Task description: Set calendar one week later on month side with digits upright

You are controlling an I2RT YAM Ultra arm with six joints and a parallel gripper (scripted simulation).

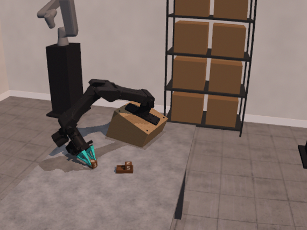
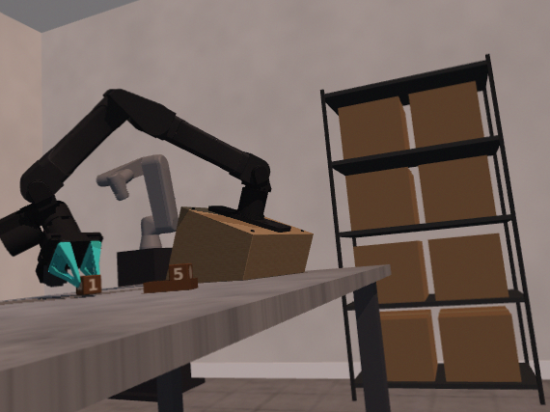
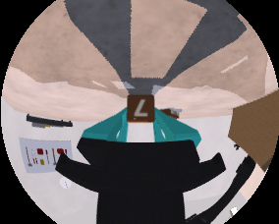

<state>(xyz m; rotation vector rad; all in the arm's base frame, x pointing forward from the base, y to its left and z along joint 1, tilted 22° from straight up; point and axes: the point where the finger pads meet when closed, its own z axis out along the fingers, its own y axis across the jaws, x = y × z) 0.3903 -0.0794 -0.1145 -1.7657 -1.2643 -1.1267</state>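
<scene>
The brown cube is 1 cm below my hand. From my hand the other things lie so: brown calendar tray 16 cm to the left, 3 cm behind, 2 cm below.
</scene>
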